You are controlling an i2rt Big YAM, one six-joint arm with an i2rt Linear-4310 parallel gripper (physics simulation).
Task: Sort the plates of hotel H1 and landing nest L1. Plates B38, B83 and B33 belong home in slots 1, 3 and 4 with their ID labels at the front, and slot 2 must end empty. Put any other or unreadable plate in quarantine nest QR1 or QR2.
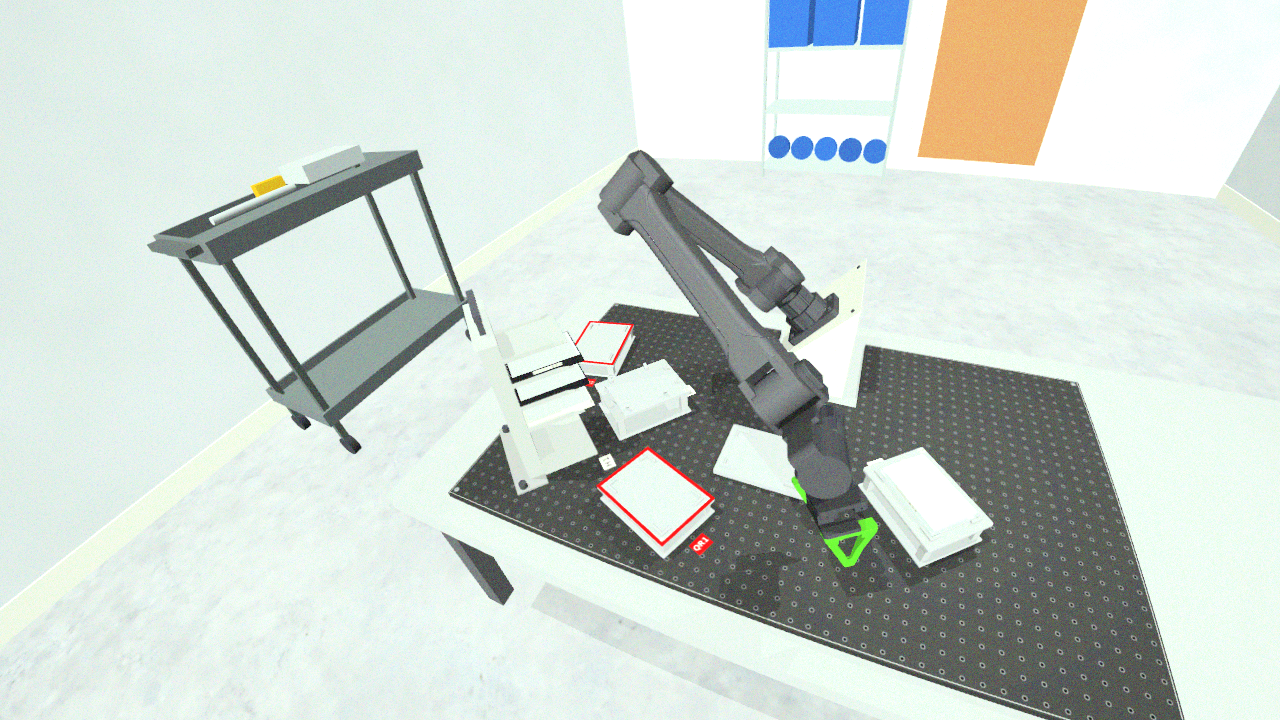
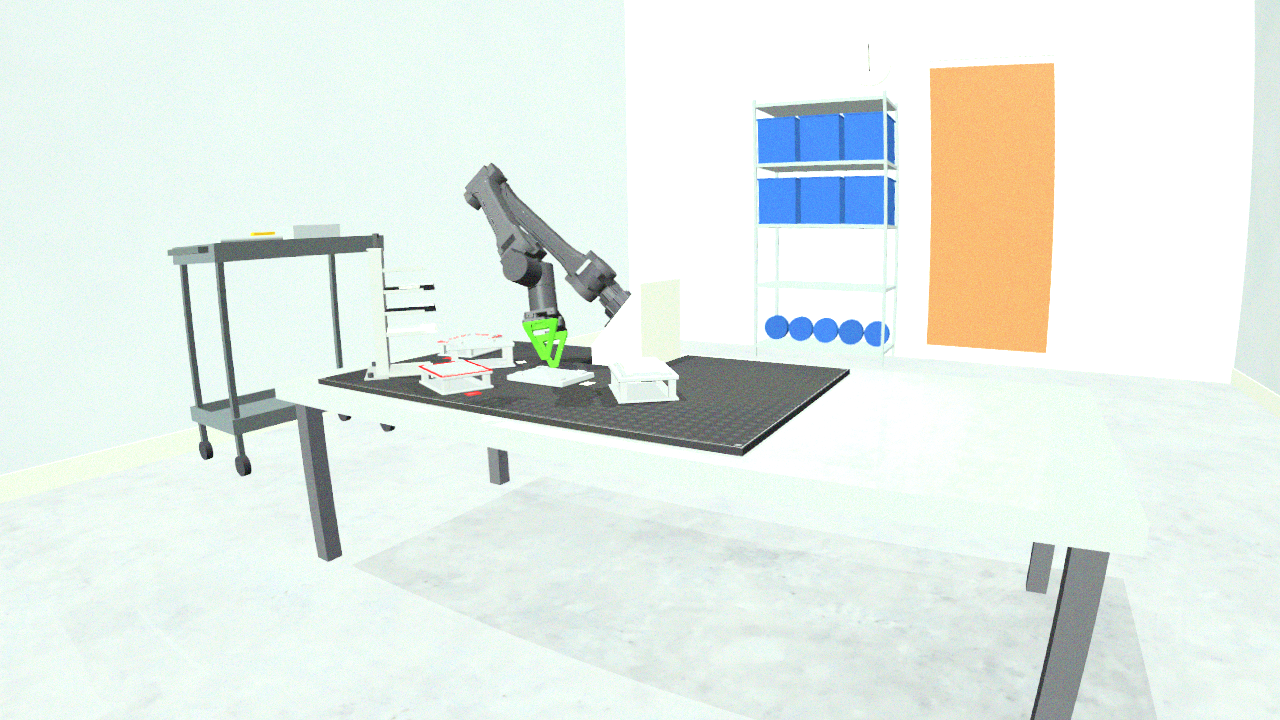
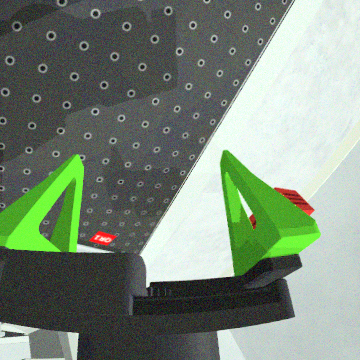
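Pixels of known places: gripper, fingertip midpoint: [image 1: 835, 541] [image 2: 550, 364] [image 3: 149, 157]; arm's base, origin of the base link: [image 1: 816, 321] [image 2: 628, 314].
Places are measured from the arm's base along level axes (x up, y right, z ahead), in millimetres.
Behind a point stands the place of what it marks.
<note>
Hotel H1 [image 1: 508, 394] @(x 96, y 456, z 440 mm) [image 2: 375, 313] @(x 41, y 464, z 448 mm) stands at the left end of the mat. An upper dark-edged plate [image 1: 565, 361] @(x 99, y 398, z 345 mm) [image 2: 420, 287] @(x 96, y 402, z 348 mm) and a lower dark-edged plate [image 1: 556, 391] @(x 43, y 419, z 365 mm) [image 2: 420, 308] @(x 43, y 404, z 350 mm) sit in it; their IDs are unreadable. Red-outlined nest QR1 [image 1: 629, 521] @(x -113, y 256, z 485 mm) [image 2: 455, 385] @(x -113, y 208, z 458 mm) is near the front edge; another red-outlined nest [image 1: 604, 344] @(x -78, y 472, z 72 mm) is behind the hotel. A white nest [image 1: 646, 414] @(x -113, y 311, z 238 mm) stands beside the hotel, and another [image 1: 926, 537] @(x -68, y -195, z 427 mm) [image 2: 644, 389] @(x -113, y -200, z 336 mm) stands at right with a white top piece; which is L1 is unclear. My gripper [image 1: 823, 532] @(x -43, y -62, z 480 mm) [image 2: 552, 361] @(x -43, y -62, z 480 mm) [image 3: 149, 157] @(x -43, y -62, z 480 mm) is open and empty, above the mat between QR1 and the right nest.
A low white pad [image 1: 747, 456] @(x -106, y 91, z 304 mm) [image 2: 546, 376] @(x -106, y 50, z 326 mm) lies behind my gripper, partly hidden by the arm. The red QR1 tag [image 1: 700, 543] @(x -118, y 133, z 490 mm) [image 2: 472, 394] @(x -119, y 130, z 494 mm) [image 3: 103, 238] @(x -118, y 132, z 492 mm) lies beside its nest. A grey cart [image 1: 313, 219] [image 2: 295, 246] stands on the floor beyond the hotel.
</note>
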